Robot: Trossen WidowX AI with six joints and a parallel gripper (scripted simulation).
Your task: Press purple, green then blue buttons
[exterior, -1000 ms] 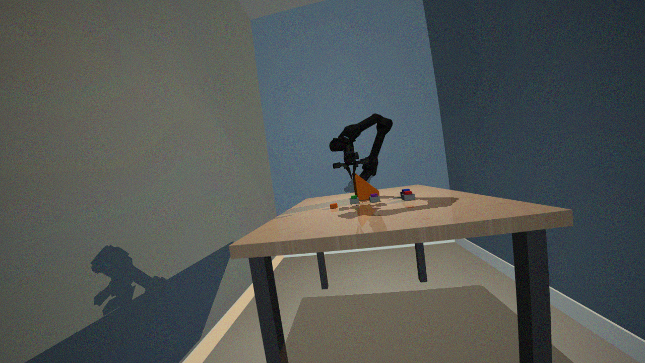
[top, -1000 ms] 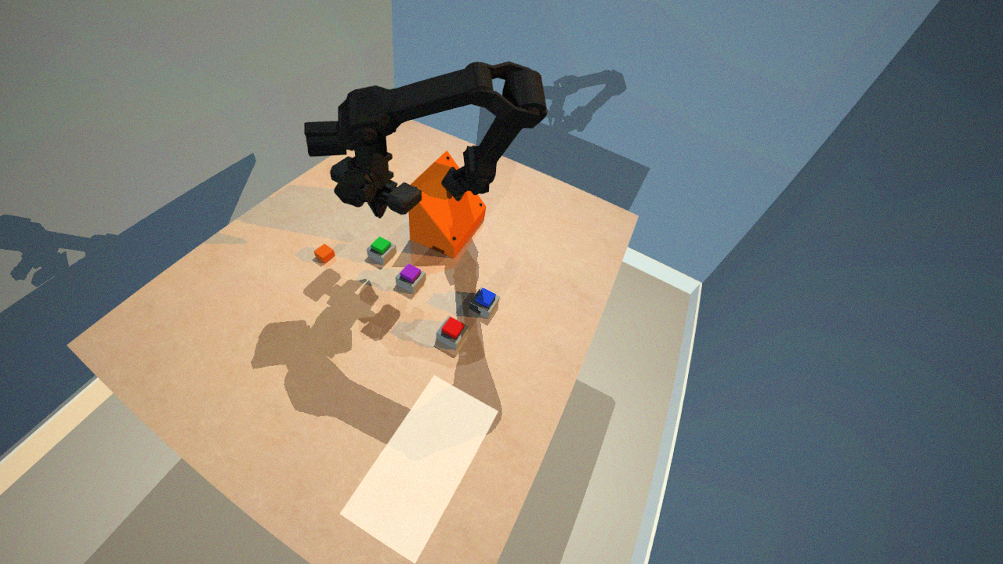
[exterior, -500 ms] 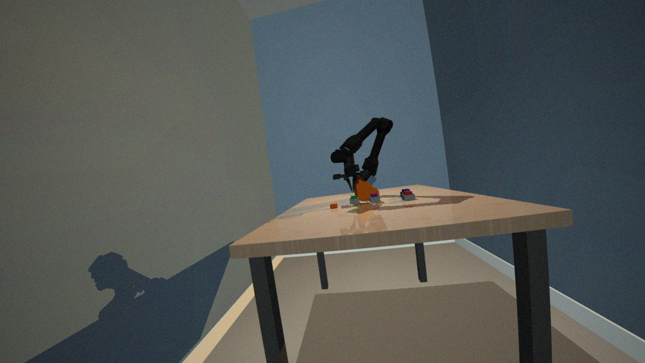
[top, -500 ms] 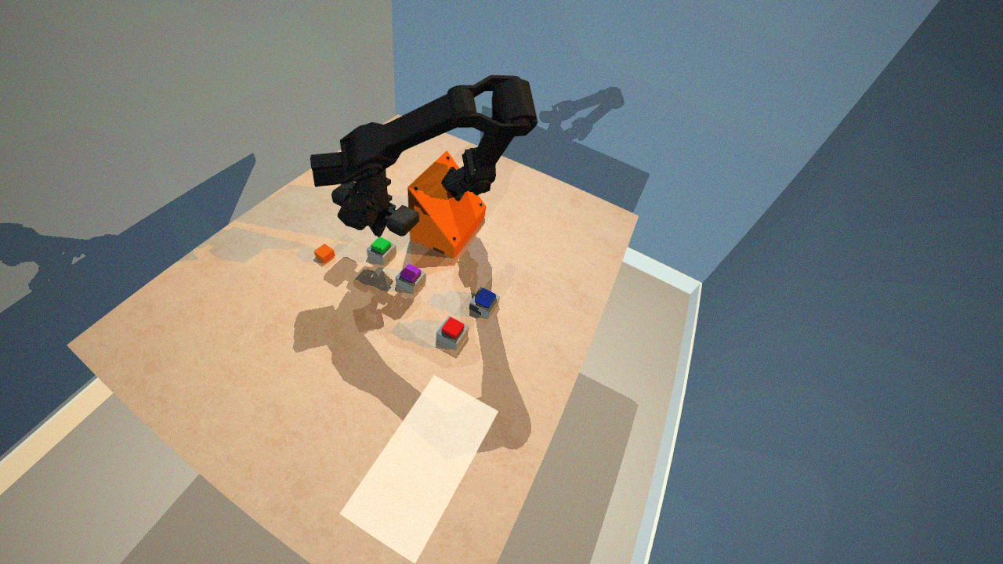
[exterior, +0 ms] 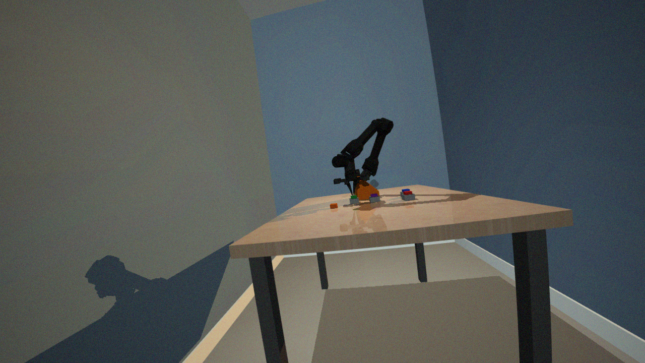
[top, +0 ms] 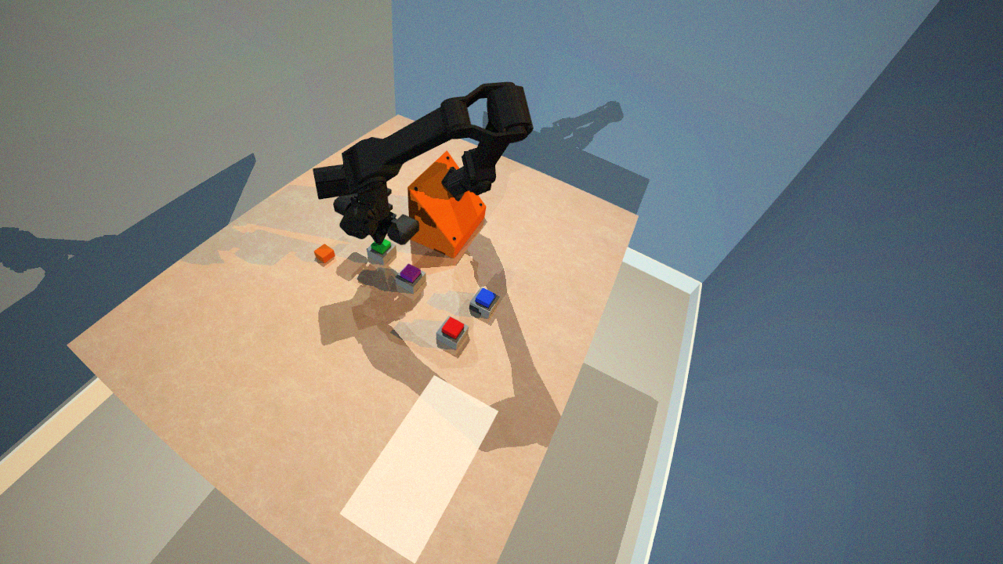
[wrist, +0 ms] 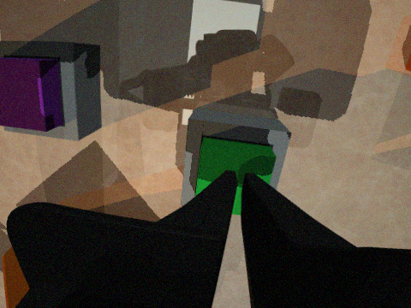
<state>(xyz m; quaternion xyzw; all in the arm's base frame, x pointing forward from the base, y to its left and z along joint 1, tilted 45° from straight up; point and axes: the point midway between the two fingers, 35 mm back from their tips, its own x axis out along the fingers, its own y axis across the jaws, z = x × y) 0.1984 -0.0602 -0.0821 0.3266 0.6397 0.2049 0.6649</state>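
Right now the green button is 10 mm below my gripper tip. Also, from my gripper tip: purple button: 40 mm ahead, 100 mm to the left, 10 mm below; orange block: 60 mm ahead, 110 mm to the right, 30 mm below; red button: 130 mm ahead, 240 mm to the left, 10 mm below.
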